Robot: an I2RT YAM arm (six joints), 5 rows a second.
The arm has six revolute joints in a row. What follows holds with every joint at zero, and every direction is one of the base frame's. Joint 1 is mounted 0.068 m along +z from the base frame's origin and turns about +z. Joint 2 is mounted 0.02 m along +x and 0.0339 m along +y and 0.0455 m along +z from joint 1 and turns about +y. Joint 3 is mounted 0.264 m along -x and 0.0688 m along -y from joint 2 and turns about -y. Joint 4 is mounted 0.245 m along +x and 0.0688 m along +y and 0.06 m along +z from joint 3 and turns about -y. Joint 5 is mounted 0.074 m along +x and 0.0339 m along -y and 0.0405 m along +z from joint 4 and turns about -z. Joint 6 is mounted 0.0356 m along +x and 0.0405 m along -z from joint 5 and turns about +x. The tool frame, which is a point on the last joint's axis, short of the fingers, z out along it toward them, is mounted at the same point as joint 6; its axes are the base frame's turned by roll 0, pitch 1.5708 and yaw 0 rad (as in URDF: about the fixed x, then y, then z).
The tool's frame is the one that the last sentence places.
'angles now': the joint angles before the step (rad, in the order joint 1, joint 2, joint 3, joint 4, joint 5, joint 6). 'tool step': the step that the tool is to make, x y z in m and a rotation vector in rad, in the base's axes. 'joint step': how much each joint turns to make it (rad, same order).
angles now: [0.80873, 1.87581, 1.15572, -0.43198, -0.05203, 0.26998]
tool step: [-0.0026, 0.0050, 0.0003, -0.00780, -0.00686, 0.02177]
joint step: [0.01508, 0.00627, 0.01019, -0.00541, 0.00674, -0.01032]
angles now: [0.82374, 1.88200, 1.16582, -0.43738, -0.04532, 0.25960]
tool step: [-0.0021, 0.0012, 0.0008, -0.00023, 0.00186, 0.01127]
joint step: [0.00608, -0.00276, 0.00011, -0.00450, -0.00321, -0.00426]
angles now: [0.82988, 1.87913, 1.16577, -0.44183, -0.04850, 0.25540]
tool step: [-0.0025, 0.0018, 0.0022, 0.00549, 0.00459, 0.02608]
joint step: [0.00693, -0.00493, 0.00297, -0.00773, -0.01422, -0.01468]
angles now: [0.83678, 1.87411, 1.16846, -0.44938, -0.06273, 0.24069]
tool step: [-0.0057, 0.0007, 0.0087, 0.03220, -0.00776, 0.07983]
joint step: [0.00862, -0.03198, -0.00953, 0.00179, -0.04383, -0.05849]
